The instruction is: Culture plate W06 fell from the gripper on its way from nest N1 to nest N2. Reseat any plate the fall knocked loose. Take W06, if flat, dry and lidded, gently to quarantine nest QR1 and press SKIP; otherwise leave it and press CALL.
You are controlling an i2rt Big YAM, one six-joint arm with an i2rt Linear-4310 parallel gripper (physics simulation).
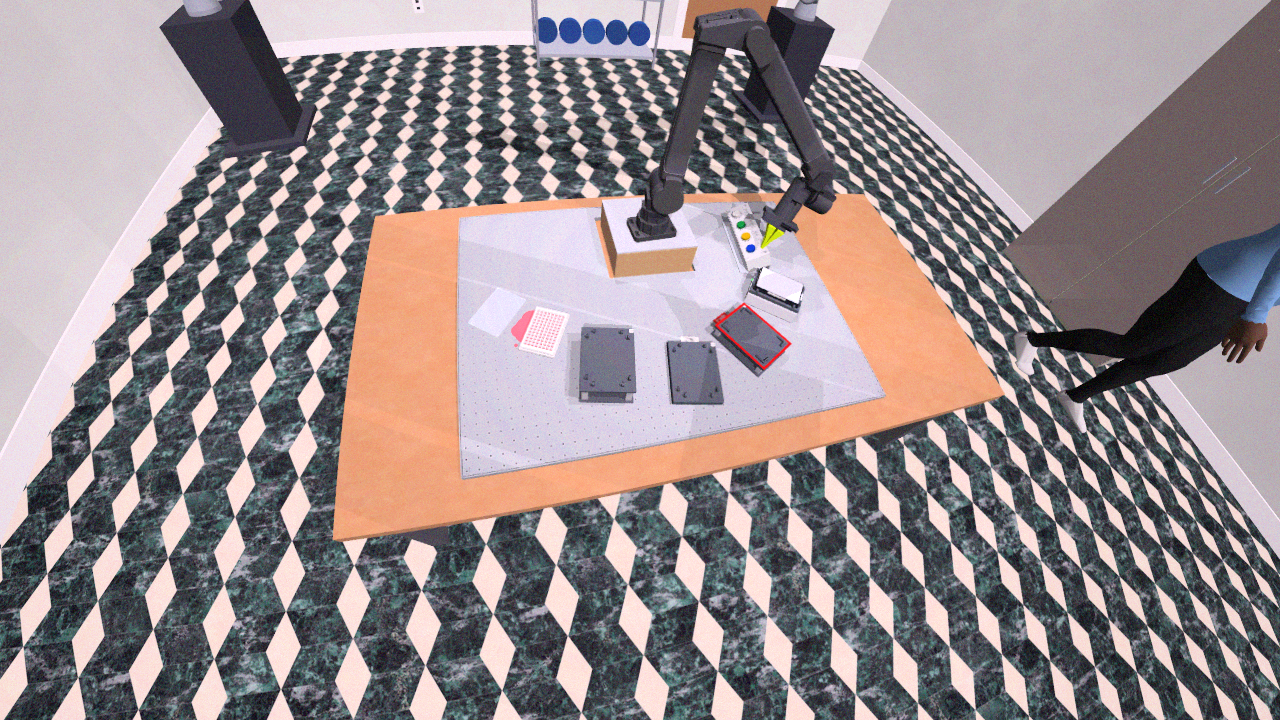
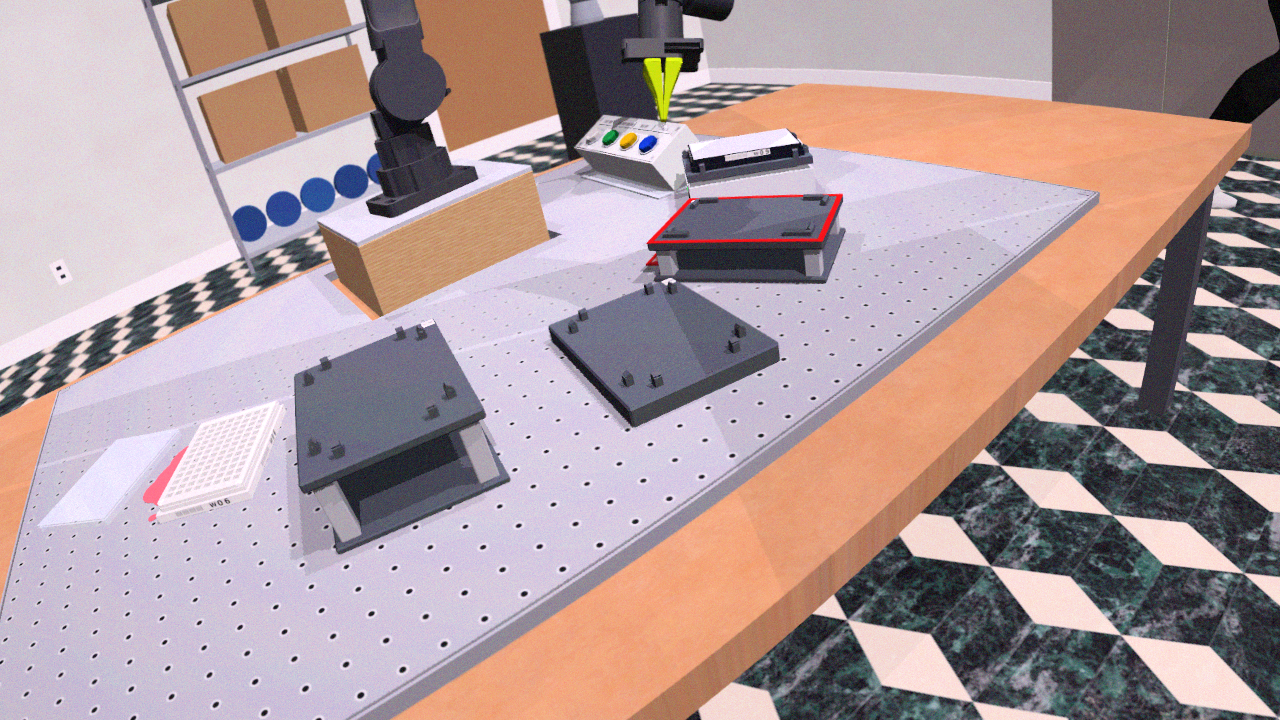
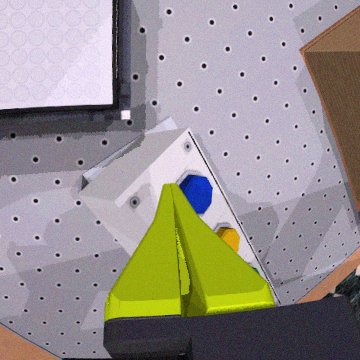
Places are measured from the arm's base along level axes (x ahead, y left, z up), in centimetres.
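Where they show: gripper, fingertip midpoint: (image 1: 761,248) (image 2: 663,121) (image 3: 169,191); arm's base, link origin: (image 1: 651,229) (image 2: 423,195).
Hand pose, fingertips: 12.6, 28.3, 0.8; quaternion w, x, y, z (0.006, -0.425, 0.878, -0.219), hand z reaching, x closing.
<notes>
Each offset is from my fingertips to the top centre of the thing, as dx, dy, dz.
Plate W06 @[+8.7, -61.7, -8.1] (image 1: 543,331) (image 2: 219,456) lies flat and unlidded at the left of the perforated board, at a pink spill @[+6.7, -67.6, -9.4] (image 1: 521,324) (image 2: 162,483). A clear lid @[+0.1, -71.9, -8.7] (image 1: 497,310) (image 2: 111,477) lies beside it. My gripper (image 1: 763,247) (image 2: 663,119) (image 3: 169,191) is shut and empty, its tips over the button box @[-9.9, +2.8, -1.1] (image 1: 758,261) (image 2: 666,162) (image 3: 167,162), close beside the blue button @[-2.9, -0.7, -2.0] (image 2: 648,144) (image 3: 198,193); contact cannot be told. The box's labels are hidden or unreadable. A lidded plate @[+11.6, +1.0, -2.5] (image 1: 780,284) (image 2: 747,147) (image 3: 55,55) rests on the nest behind the red-outlined nest @[+23.3, -12.3, -4.9] (image 1: 753,337) (image 2: 751,219).
A raised dark nest @[+22.4, -50.0, -2.6] (image 1: 608,358) (image 2: 389,402) and a low dark nest @[+28.2, -30.0, -6.9] (image 1: 694,371) (image 2: 662,349) hold no plate. The arm's base block (image 1: 653,259) (image 2: 456,241) (image 3: 335,100) stands at the back. A person (image 1: 1181,313) is at the right.
</notes>
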